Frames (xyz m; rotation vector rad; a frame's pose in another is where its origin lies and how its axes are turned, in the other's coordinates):
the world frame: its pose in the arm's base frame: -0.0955 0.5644 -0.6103 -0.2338 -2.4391 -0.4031
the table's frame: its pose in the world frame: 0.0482 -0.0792 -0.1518 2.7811 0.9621 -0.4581
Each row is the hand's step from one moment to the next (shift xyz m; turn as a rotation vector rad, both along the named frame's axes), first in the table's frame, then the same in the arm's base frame.
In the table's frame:
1: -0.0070 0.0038 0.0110 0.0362 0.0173 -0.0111
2: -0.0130 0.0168 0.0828 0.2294 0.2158 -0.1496
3: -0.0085 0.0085 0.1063 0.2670 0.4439 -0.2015
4: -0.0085 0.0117 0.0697 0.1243 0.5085 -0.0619
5: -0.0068 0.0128 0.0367 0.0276 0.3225 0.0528
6: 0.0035 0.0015 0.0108 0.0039 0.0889 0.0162
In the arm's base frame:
1: 0.0061 -0.0121 0.0002 -0.0281 0.0118 0.0283
2: 0.0450 -0.0648 0.0329 -0.3065 0.0491 0.1588
3: 0.0653 -0.0706 0.0469 -0.5135 -0.0564 0.2050
4: 0.0391 -0.0518 0.0294 -0.4358 -0.2469 0.1641
5: 0.0163 -0.0328 0.0146 -0.2044 -0.2335 0.1061
6: 0.0052 -0.0055 0.0086 -0.0544 -0.0671 0.0269

